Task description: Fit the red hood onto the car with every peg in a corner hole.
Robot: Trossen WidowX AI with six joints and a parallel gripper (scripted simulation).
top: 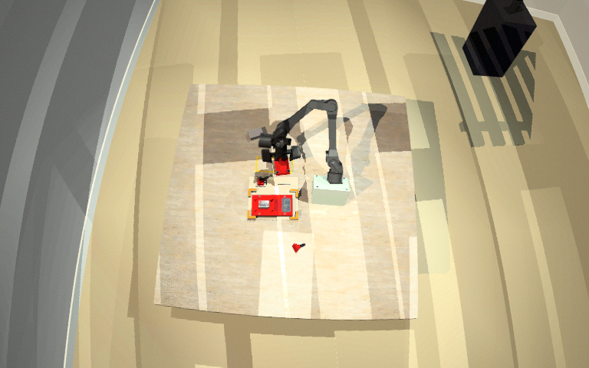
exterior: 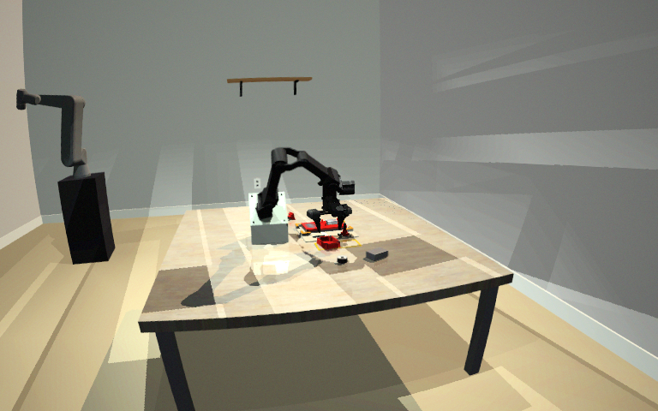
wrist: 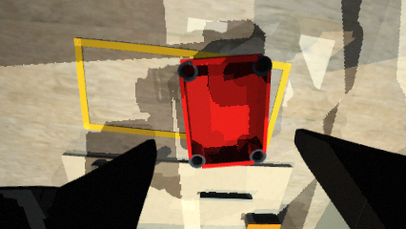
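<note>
My gripper tip is now 50 mm above the red hood and 10 mm past it. Round my gripper tip: small wheel: 190 mm to the right, 50 mm below, 20 mm behind; then engine block: 220 mm to the left, 100 mm ahead, 40 mm below.
</note>
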